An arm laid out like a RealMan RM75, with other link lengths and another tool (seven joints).
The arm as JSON. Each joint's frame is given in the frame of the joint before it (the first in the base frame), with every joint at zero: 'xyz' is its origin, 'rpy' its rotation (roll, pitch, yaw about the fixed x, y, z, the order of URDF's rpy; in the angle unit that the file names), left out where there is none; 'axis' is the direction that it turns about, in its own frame. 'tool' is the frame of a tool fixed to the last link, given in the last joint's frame.
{
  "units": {
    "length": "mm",
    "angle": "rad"
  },
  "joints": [
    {
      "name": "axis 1",
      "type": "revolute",
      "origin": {
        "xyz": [
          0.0,
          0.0,
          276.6
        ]
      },
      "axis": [
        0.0,
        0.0,
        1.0
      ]
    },
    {
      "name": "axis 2",
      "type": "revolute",
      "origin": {
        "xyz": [
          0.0,
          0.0,
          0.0
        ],
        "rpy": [
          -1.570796,
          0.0,
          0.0
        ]
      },
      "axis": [
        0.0,
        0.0,
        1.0
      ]
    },
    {
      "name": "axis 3",
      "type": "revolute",
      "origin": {
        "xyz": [
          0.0,
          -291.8,
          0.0
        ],
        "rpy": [
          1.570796,
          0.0,
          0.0
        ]
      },
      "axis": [
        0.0,
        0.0,
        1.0
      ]
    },
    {
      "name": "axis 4",
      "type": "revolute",
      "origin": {
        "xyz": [
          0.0,
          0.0,
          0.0
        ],
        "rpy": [
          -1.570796,
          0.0,
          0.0
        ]
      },
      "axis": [
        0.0,
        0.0,
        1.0
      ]
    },
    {
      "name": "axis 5",
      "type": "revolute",
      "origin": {
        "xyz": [
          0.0,
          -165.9,
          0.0
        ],
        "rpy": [
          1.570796,
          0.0,
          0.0
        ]
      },
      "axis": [
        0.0,
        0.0,
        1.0
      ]
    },
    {
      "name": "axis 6",
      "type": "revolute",
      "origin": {
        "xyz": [
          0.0,
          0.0,
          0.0
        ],
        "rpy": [
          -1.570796,
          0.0,
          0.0
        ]
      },
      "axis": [
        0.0,
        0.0,
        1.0
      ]
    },
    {
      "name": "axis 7",
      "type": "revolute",
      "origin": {
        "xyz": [
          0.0,
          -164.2,
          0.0
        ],
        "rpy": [
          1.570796,
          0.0,
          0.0
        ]
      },
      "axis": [
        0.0,
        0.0,
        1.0
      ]
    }
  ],
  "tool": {
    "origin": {
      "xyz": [
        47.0,
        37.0,
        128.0
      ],
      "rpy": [
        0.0,
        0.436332,
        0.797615
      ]
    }
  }
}
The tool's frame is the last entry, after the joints.
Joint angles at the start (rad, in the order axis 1, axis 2, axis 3, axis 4, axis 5, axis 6, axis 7): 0.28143 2.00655 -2.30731 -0.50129 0.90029 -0.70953 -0.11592
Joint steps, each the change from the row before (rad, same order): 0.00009 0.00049 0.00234 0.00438 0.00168 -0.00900 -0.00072; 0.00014 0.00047 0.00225 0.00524 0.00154 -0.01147 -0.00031; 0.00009 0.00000 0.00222 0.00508 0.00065 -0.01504 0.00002; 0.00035 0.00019 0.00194 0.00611 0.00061 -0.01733 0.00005; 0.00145 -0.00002 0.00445 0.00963 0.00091 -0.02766 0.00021; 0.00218 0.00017 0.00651 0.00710 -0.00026 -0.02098 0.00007; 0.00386 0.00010 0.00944 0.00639 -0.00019 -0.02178 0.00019; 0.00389 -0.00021 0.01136 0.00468 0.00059 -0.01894 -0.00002; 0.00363 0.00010 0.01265 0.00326 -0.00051 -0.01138 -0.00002; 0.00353 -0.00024 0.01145 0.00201 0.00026 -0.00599 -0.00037
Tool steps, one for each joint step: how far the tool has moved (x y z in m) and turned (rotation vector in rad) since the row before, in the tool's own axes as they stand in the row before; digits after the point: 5 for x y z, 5 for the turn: -0.00259 -0.00042 -0.00081 -0.00030 -0.00889 -0.00036; -0.00309 -0.00028 -0.00099 -0.00106 -0.01060 -0.00100; -0.00398 0.00036 -0.00124 -0.00317 -0.01316 -0.00279; -0.00434 0.00057 -0.00133 -0.00383 -0.01451 -0.00382; -0.00768 0.00114 -0.00207 -0.00651 -0.02438 -0.00620; -0.00684 0.00129 -0.00136 -0.00559 -0.02060 -0.00448; -0.00836 0.00213 -0.00108 -0.00740 -0.02385 -0.00392; -0.00858 0.00186 -0.00094 -0.00651 -0.02389 -0.00166; -0.00695 0.00102 -0.00042 -0.00343 -0.01860 0.00074; -0.00564 0.00038 -0.00007 -0.00121 -0.01411 0.00190
